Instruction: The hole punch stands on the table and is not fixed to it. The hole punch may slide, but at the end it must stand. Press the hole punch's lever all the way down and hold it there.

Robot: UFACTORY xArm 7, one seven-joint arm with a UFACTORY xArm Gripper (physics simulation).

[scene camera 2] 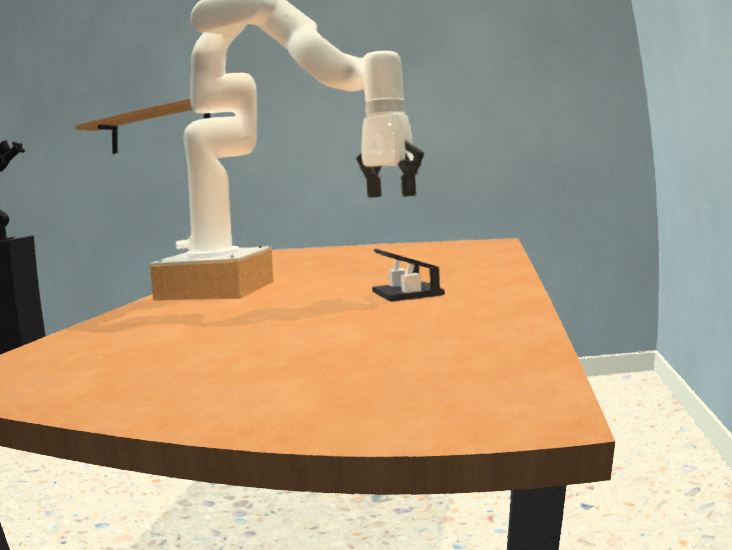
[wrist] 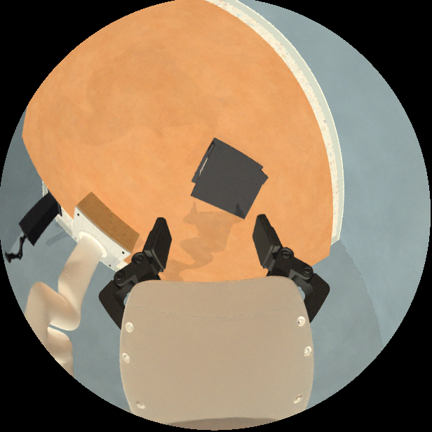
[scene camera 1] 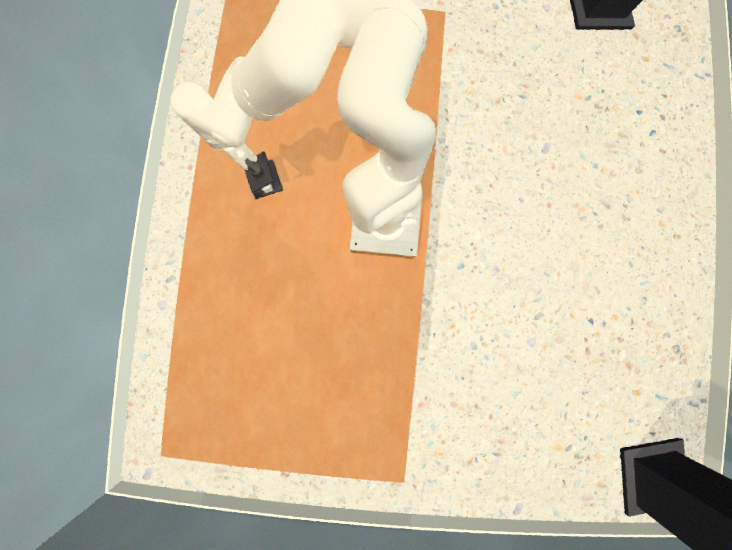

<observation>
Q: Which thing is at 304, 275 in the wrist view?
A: My gripper.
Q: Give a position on a black hole punch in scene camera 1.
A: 276, 186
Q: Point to a black hole punch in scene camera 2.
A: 401, 287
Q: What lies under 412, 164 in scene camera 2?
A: My gripper.
</observation>
